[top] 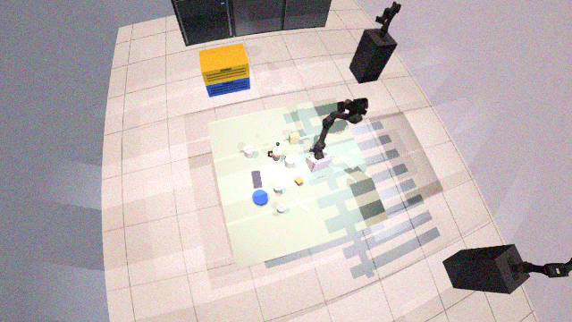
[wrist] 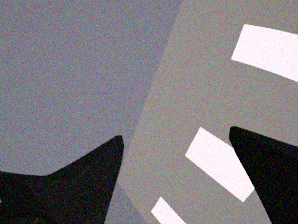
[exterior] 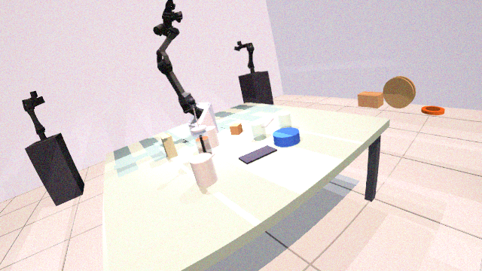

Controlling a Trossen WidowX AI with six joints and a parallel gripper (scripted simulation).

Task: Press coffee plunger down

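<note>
Right now my gripper tip is 34 cm short of the coffee press, 15 cm to the left of it and 72 cm above it. Also, from my gripper tip: tan cylinder: 12 cm ahead, 26 cm to the right, 80 cm below; then black slab: 54 cm ahead, 1 cm to the right, 85 cm below; then orange cube: 21 cm ahead, 12 cm to the left, 83 cm below.
</note>
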